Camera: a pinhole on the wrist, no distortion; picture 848 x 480 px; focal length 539.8 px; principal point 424.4 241.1 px. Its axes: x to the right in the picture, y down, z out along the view. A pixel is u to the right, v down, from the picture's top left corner.
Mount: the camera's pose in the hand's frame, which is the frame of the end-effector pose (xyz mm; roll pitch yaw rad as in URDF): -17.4 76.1 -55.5 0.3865 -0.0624 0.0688
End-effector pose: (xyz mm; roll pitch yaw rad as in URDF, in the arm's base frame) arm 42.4 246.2 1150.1 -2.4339 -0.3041 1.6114
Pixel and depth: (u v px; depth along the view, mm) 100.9 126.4 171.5
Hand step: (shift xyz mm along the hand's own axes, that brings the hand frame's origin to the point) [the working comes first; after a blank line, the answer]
In the camera's frame: -102.8 -36.4 171.5

-122.0 -29.7 82.9
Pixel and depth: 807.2 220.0 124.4
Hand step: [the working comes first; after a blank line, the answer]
In the camera's frame: 88.2 -4.9 124.4

66.9 30.4 63.2
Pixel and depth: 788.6 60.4 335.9
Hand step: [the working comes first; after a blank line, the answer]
In the camera's frame: 226.6 -112.4 335.9

207.4 -139.7 226.8
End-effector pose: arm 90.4 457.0 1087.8 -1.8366 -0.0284 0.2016
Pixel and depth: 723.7 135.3 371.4
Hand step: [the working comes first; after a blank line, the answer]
In the camera's frame: 205.9 -72.8 371.4

182.2 -118.1 273.3
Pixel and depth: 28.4 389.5 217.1
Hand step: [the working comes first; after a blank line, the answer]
In the camera's frame: -159.3 59.7 217.1

-188.1 37.7 157.7
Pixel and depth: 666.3 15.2 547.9
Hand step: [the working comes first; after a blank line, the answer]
In the camera's frame: 245.5 -229.3 547.9

229.7 -326.8 380.0
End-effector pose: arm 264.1 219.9 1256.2 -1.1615 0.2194 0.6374
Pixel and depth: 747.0 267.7 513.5
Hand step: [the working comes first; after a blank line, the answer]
In the camera's frame: 306.9 25.3 513.5

269.7 -74.6 447.9
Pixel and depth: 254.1 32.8 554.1
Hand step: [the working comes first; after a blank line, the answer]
In the camera's frame: -174.8 -213.8 554.1

-190.4 -343.7 365.4
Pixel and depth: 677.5 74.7 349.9
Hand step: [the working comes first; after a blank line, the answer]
In the camera's frame: 164.1 -107.9 349.9

144.3 -145.1 237.6
